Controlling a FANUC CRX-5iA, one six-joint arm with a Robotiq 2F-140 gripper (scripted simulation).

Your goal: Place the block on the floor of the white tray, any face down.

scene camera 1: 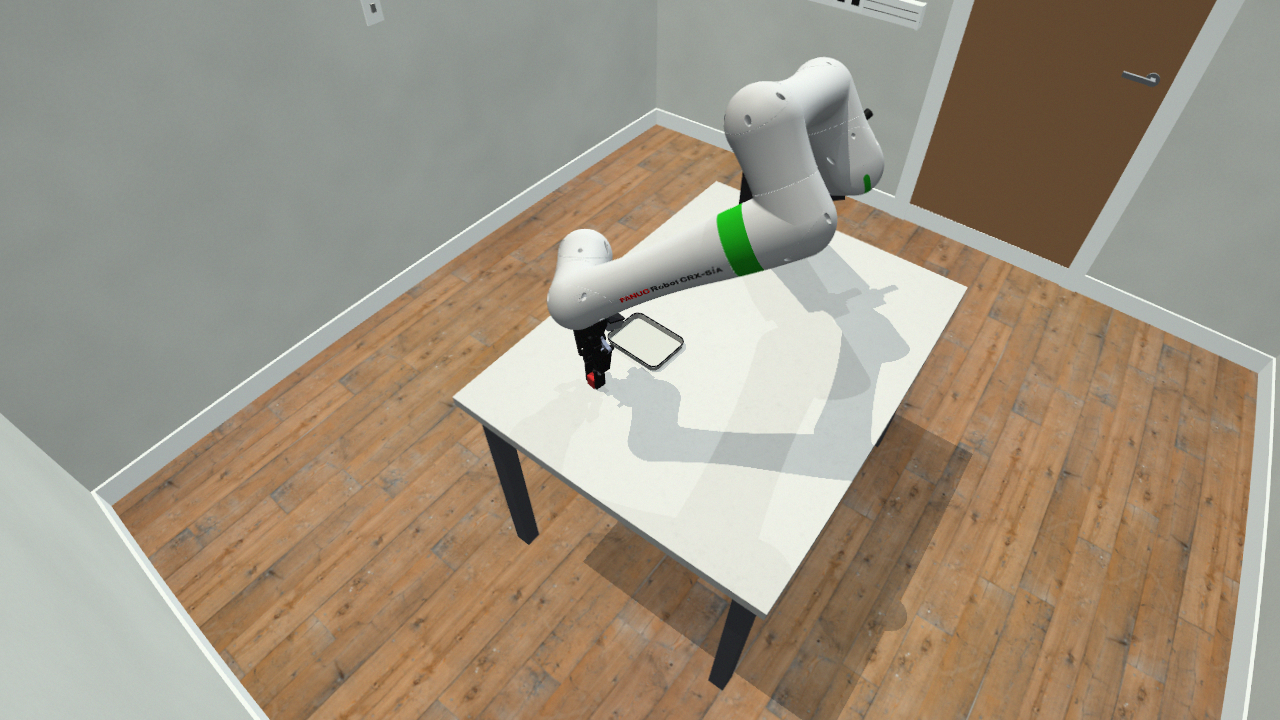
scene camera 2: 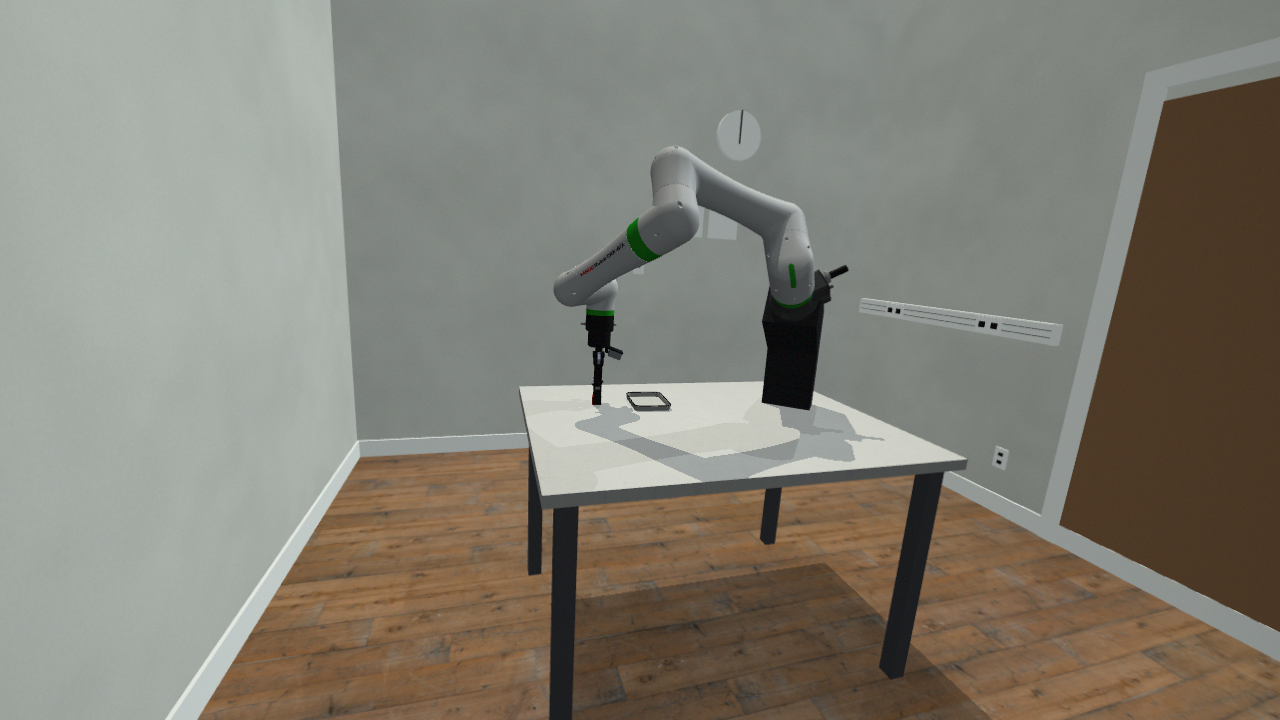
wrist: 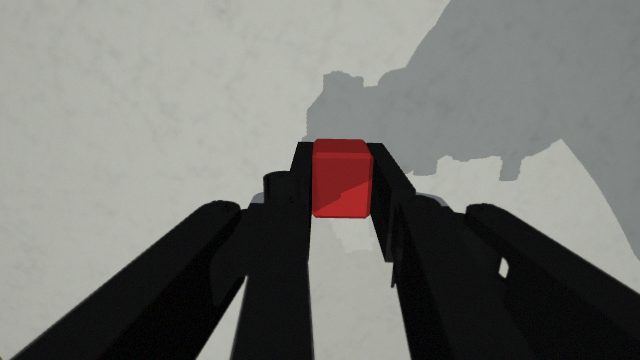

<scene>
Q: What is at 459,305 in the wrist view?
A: My gripper.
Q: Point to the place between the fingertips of my gripper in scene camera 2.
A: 596,402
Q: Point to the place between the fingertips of my gripper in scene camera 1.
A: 595,381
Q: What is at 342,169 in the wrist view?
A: A red block.
</scene>
